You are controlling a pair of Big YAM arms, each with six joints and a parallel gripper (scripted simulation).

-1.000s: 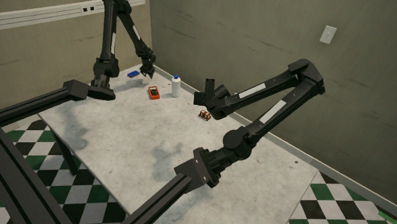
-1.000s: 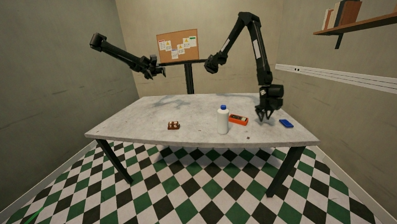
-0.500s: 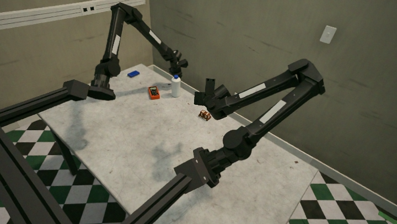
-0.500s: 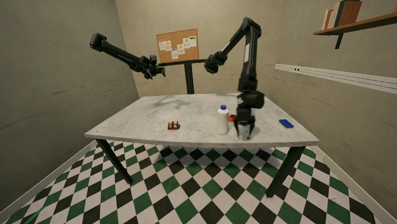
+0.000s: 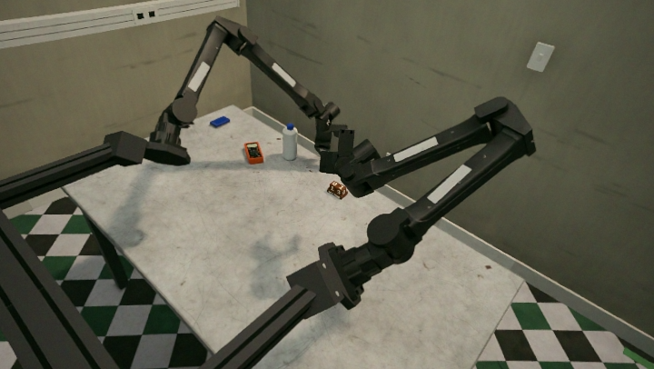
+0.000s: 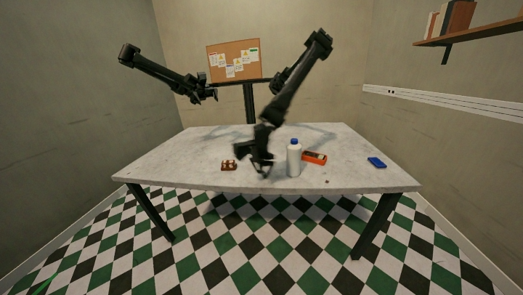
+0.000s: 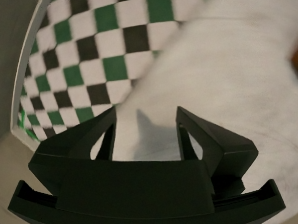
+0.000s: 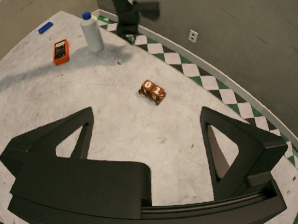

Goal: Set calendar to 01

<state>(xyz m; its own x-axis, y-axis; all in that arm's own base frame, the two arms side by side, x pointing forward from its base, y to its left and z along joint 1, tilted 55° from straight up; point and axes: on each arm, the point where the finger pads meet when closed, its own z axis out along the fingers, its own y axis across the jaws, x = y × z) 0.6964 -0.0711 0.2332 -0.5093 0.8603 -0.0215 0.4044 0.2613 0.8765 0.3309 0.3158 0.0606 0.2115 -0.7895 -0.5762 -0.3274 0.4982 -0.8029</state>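
My left gripper is now 12 cm past the brown tray, 17 cm to the left of it and 5 cm above it. The rest, counted from my left hand: blue block 11 cm behind, 58 cm to the left, 4 cm below; white bottle 7 cm behind, 15 cm to the left, 2 cm above.
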